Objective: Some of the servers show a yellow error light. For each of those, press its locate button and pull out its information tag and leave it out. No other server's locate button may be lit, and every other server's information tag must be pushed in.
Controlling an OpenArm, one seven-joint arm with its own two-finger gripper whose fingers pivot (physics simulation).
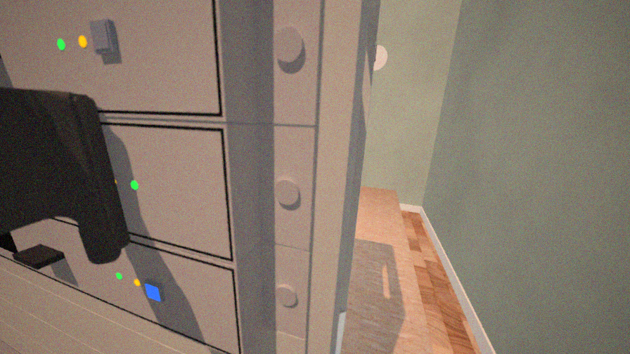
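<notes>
The top server shows a green light, a yellow light and a grey, unlit locate button. The middle server shows a green light and a sliver of yellow light beside the black finger; its button is hidden. The bottom server shows a green light, a yellow light and a locate button lit blue. A dark information tag sticks out from it at lower left. My gripper is open in front of the middle and bottom servers, hiding part of their fronts.
A pale rack post with round knobs beside it stands right of the servers. Further right are a wooden surface, a wood floor and a green wall. A pale ledge runs below the servers.
</notes>
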